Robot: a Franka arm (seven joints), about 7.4 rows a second.
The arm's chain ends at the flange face. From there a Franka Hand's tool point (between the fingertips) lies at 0.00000 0.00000 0.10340 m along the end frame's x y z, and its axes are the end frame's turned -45 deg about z.
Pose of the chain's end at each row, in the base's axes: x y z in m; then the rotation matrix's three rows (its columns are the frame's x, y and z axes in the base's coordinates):
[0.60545, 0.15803, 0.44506], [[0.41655, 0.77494, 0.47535], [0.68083, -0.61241, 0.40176], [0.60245, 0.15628, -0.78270]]
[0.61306, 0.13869, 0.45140], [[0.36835, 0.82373, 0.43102], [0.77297, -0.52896, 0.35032], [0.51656, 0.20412, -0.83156]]
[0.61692, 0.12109, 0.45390], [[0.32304, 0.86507, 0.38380], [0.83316, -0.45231, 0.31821], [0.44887, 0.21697, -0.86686]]
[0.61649, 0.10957, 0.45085], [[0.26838, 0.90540, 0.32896], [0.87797, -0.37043, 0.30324], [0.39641, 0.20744, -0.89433]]
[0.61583, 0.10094, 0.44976], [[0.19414, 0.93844, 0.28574], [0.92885, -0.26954, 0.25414], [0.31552, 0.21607, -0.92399]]
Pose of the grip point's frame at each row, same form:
[0.65460, 0.19957, 0.36413], [[-0.25342, 0.84251, 0.47535], [0.91446, 0.04838, 0.40176], [0.31549, 0.53650, -0.78270]]
[0.65763, 0.17491, 0.36542], [[-0.32200, 0.84293, 0.43102], [0.92060, 0.17254, 0.35032], [0.22093, 0.50960, -0.83156]]
[0.65660, 0.15399, 0.36427], [[-0.38327, 0.84012, 0.38380], [0.90896, 0.26930, 0.31821], [0.16398, 0.47082, -0.86686]]
[0.65050, 0.14093, 0.35838], [[-0.45044, 0.82999, 0.32896], [0.88275, 0.35888, 0.30324], [0.13362, 0.42699, -0.89433]]
[0.64538, 0.12722, 0.35422], [[-0.52630, 0.80085, 0.28574], [0.84739, 0.46620, 0.25414], [0.07032, 0.37589, -0.92399]]

